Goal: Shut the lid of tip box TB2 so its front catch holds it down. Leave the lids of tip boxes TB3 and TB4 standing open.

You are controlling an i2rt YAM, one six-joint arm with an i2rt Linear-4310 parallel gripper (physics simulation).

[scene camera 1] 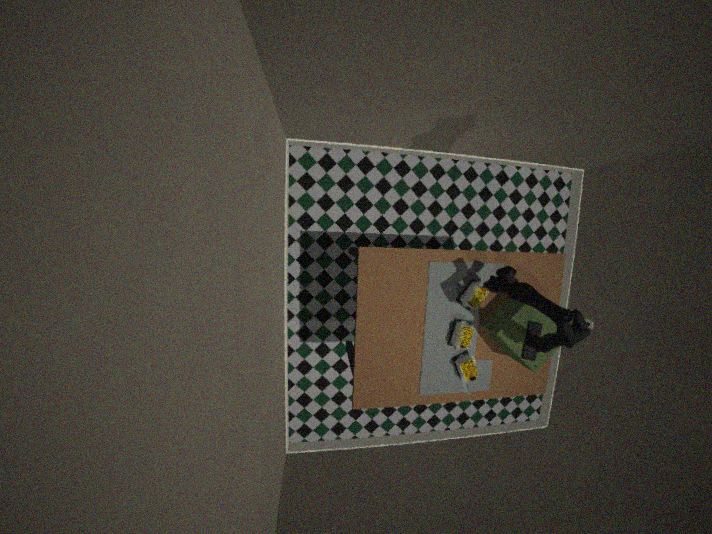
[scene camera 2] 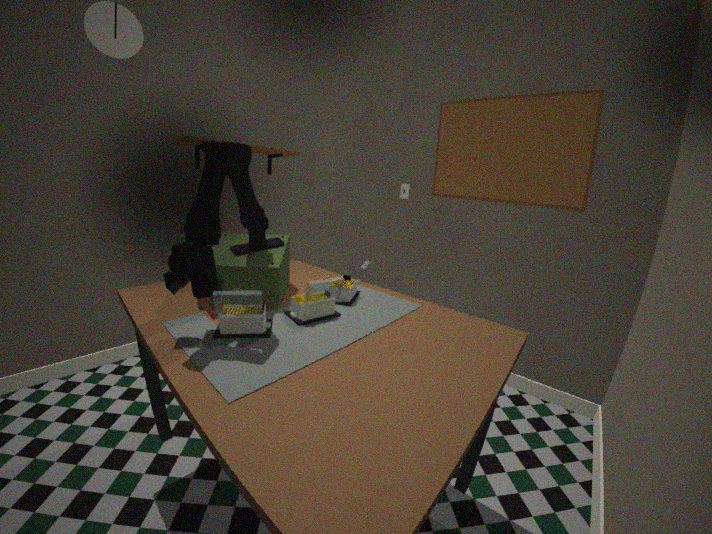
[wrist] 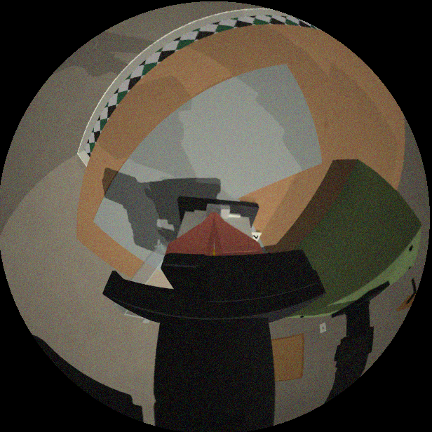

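Observation:
The nearest tip box holds rows of yellow tips; its clear lid stands open. A small tag beside it in the wrist view seems to read 2. The middle tip box and the far tip box also hold yellow tips, and clear lid parts stand up behind them. Their tags cannot be read. My gripper is shut and empty, its red fingers low at the nearest box's left rear side in scene camera 2, partly covering that box in the wrist view. Contact with the lid cannot be told.
A large green block stands behind the boxes, close to the arm. The boxes stand on a grey-blue mat on the wooden table.

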